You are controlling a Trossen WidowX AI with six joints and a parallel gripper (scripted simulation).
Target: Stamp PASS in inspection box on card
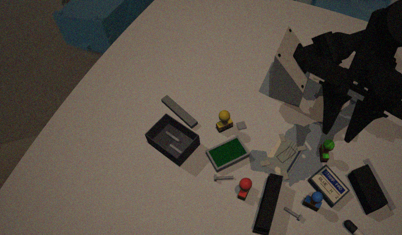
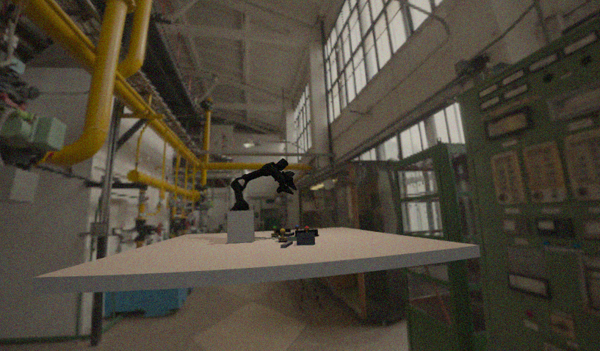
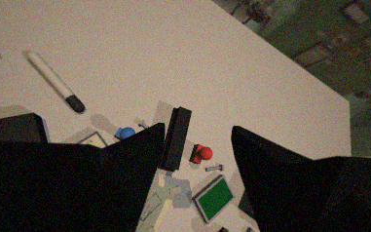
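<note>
Now: the green-knobbed stamp 250 mm below my gripper tip, 130 mm behind it and 20 mm to the left of it. Round my gripper tip: blue stamp 250 mm below, 30 mm to the left, 10 mm ahead; then labelled stamp-pad tin 260 mm below, 60 mm to the left, 50 mm behind; then long black block 250 mm below, 60 mm to the right, 50 mm ahead.
</note>
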